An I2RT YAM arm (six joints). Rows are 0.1 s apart.
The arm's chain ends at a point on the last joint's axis. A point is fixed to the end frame.
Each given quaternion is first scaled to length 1.
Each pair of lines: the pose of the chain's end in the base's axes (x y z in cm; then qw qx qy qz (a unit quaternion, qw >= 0)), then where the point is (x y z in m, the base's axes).
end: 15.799, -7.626, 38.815, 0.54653, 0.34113, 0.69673, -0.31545
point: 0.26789 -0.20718 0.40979
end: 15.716, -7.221, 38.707, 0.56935, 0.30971, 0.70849, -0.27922
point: 0.27975 -0.19099 0.41049
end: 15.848, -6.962, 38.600, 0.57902, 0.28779, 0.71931, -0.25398
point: 0.28919 -0.17954 0.40878
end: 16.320, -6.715, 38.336, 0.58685, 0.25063, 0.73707, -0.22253
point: 0.30485 -0.16302 0.40407
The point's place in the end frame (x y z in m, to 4 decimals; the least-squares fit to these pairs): -0.0569 0.0143 0.1620
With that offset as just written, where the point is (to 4 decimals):
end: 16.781, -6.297, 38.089, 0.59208, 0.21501, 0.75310, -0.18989
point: 0.3186 -0.1442 0.3991
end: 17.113, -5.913, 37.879, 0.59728, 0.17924, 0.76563, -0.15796
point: 0.3294 -0.1252 0.3953
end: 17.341, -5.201, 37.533, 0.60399, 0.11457, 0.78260, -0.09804
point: 0.3411 -0.0891 0.3895
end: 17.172, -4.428, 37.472, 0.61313, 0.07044, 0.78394, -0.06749
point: 0.3422 -0.0630 0.3910
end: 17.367, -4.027, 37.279, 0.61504, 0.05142, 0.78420, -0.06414
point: 0.3447 -0.0528 0.3894
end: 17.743, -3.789, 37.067, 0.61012, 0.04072, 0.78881, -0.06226
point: 0.3489 -0.0470 0.3849
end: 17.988, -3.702, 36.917, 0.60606, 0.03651, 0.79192, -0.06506
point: 0.3515 -0.0455 0.3816
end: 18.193, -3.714, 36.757, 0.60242, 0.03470, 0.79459, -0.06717
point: 0.3537 -0.0456 0.3784
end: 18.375, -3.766, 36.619, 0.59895, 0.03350, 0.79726, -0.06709
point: 0.3556 -0.0458 0.3755
